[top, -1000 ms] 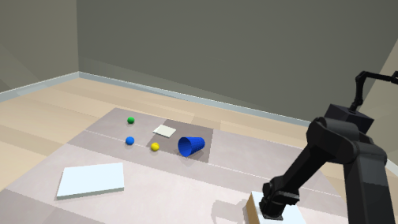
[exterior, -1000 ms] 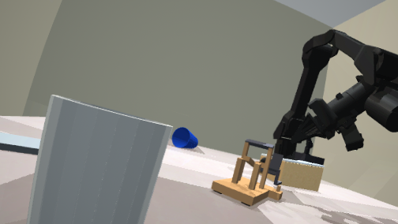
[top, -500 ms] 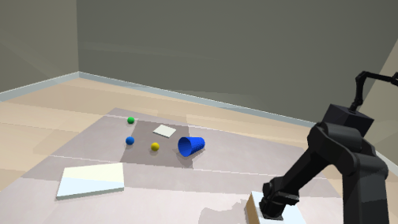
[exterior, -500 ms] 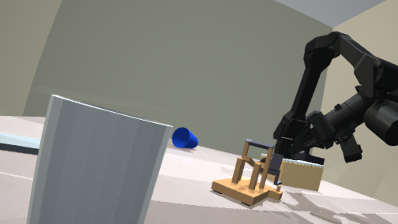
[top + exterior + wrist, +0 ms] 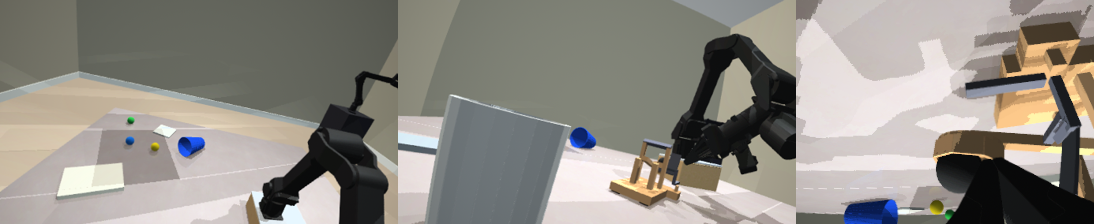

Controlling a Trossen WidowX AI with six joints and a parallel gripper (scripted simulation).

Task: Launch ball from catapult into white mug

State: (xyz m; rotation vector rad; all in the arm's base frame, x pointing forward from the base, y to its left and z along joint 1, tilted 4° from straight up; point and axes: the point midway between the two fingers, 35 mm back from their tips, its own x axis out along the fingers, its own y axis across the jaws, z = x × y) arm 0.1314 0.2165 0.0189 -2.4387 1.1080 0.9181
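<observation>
Now: the black ball 2 cm ahead of my gripper tip, 5 cm to the right of it and 1 cm below it. The rest, counted from my gripper tip: white mug: 34 cm ahead, 22 cm to the left, 5 cm below; then pale slab: 46 cm ahead, 27 cm to the right, 7 cm below; then wooden catapult: 6 cm ahead, 2 cm below.
</observation>
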